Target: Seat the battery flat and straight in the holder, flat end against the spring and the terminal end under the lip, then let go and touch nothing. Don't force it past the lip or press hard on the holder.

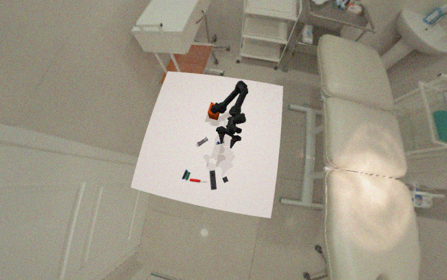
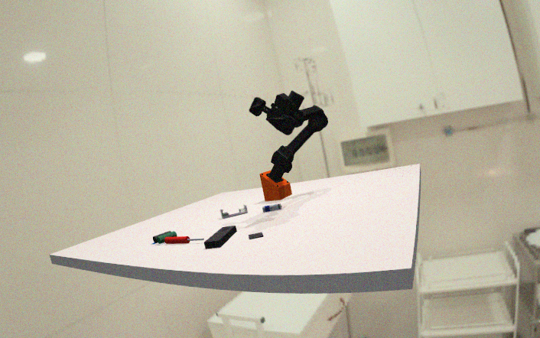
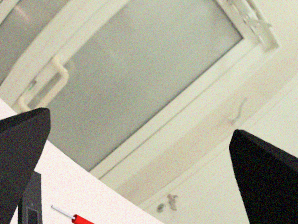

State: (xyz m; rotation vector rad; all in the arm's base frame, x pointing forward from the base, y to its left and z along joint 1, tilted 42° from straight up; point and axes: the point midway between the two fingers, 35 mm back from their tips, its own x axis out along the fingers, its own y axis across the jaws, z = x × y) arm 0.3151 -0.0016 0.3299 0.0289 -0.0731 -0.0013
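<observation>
Right now the battery is 90 mm behind my gripper tip, 90 mm to the right of it and 340 mm below it. From my gripper tip the other things lie so: red screwdriver (290 mm ahead, 160 mm to the right, 340 mm below); then black bar (250 mm ahead, 50 mm to the right, 330 mm below); then black square (220 mm ahead, 50 mm to the left, 350 mm below).
</observation>
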